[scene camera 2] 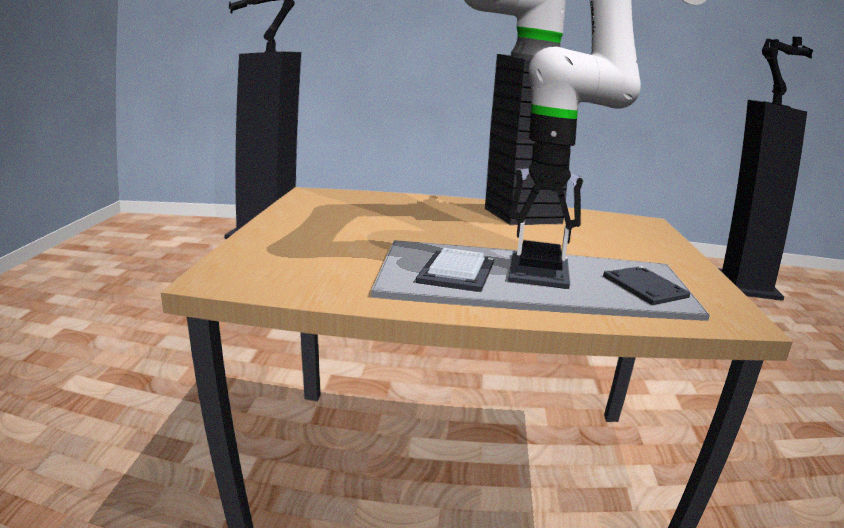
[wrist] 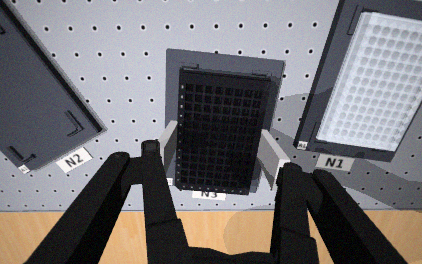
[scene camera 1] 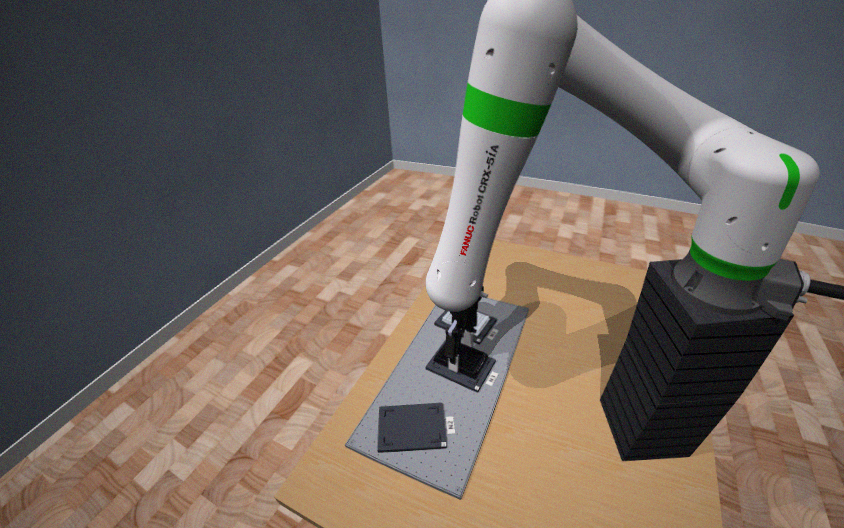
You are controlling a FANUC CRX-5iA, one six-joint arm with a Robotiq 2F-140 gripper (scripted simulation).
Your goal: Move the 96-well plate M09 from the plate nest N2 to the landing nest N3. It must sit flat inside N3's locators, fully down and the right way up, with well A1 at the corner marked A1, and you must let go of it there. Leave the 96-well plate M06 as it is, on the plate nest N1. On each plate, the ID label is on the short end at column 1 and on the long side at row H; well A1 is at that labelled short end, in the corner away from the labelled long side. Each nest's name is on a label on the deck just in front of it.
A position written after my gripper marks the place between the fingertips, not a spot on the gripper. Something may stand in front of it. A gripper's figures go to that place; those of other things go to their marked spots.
Labels:
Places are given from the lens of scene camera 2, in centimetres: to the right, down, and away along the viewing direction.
my gripper (scene camera 2: 541, 256): 24, -2, 115
black 96-well plate M09 (scene camera 2: 537, 254): 22, -2, 113
white plate M06 (scene camera 2: 451, 263): 6, 0, 110

